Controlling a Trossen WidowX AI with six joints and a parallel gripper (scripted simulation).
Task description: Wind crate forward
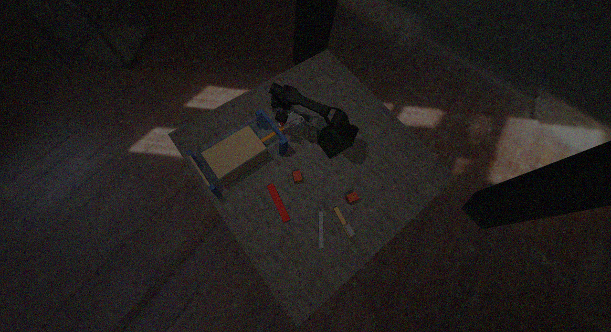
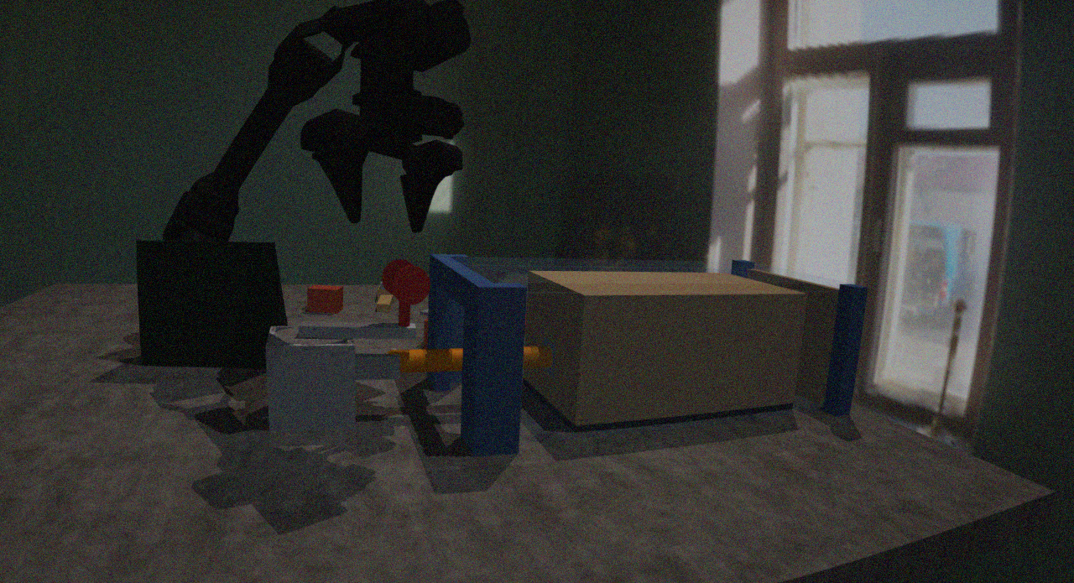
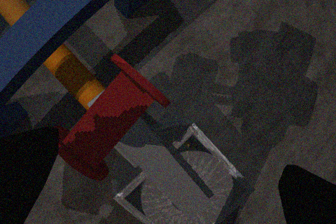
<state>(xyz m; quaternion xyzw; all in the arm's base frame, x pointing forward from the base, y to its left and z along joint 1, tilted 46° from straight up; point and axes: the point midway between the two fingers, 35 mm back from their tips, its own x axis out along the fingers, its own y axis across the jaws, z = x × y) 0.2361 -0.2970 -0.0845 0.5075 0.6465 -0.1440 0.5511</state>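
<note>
My gripper tip is now 7 cm above the red knob, 2 cm short of it and 1 cm to the right of it. Also, from my gripper tip: crank handle: 10 cm below, 2 cm to the left, 2 cm behind; then blue frame: 10 cm below, 8 cm ahead, 2 cm to the left; then grey winch: 17 cm below, 9 cm behind, 2 cm to the left.
</note>
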